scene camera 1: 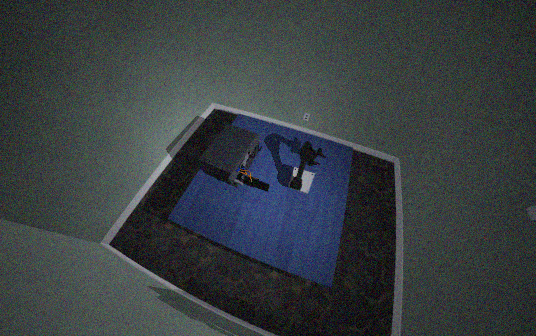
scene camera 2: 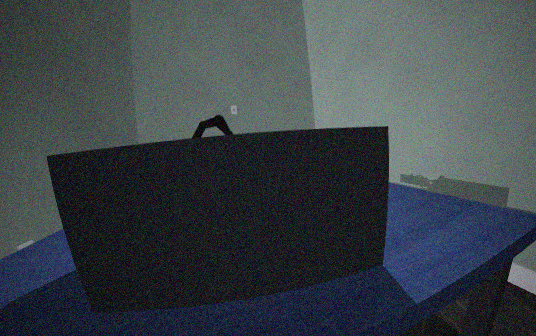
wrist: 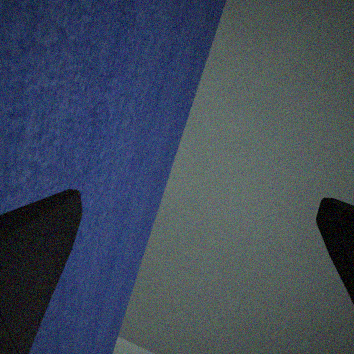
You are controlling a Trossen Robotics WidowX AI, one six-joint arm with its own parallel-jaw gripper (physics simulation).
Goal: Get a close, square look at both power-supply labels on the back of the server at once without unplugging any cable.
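Where they show: gripper, fingertip midpoint: (scene camera 1: 323, 161) (wrist: 203, 206); arm's base at its link origin: (scene camera 1: 296, 183).
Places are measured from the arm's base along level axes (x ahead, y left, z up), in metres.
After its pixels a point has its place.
The server (scene camera 1: 230, 146) @(x 0.597, y 0.000, z 0.168 m) (scene camera 2: 225, 215) @(x 0.763, y -0.014, z 0.075 m) is a large dark box on the blue work surface (scene camera 1: 280, 225) @(x -0.006, y 0.363, z -0.053 m) (scene camera 2: 450, 225) @(x 0.727, y 0.456, z -0.053 m) (wrist: 100, 100) @(x -0.193, y -0.321, z -0.053 m). In scene camera 1 its back faces the arm, with small light parts and orange and blue cables (scene camera 1: 246, 173) @(x 0.383, y 0.139, z 0.101 m) at the near corner. The power-supply labels cannot be made out there and do not show in the wrist view. Scene camera 2 shows a plain dark side of the server, which hides most of the arm. My gripper (scene camera 1: 322, 155) @(x -0.151, y -0.301, z 0.020 m) (wrist: 203, 206) @(x -0.151, y -0.301, z 0.020 m) is open and empty, raised on the side away from the server and pointing away from it.
A black strip-like object (scene camera 1: 258, 184) @(x 0.246, y 0.209, z 0.151 m) lies beside the server's near back corner. A white plate (scene camera 1: 307, 181) @(x -0.078, y -0.036, z 0.030 m) is at the arm's base. A small wall outlet (scene camera 1: 306, 117) (scene camera 2: 234, 109) shows beyond the work surface. The wrist view shows the surface's edge and a grey-green wall (wrist: 260, 150).
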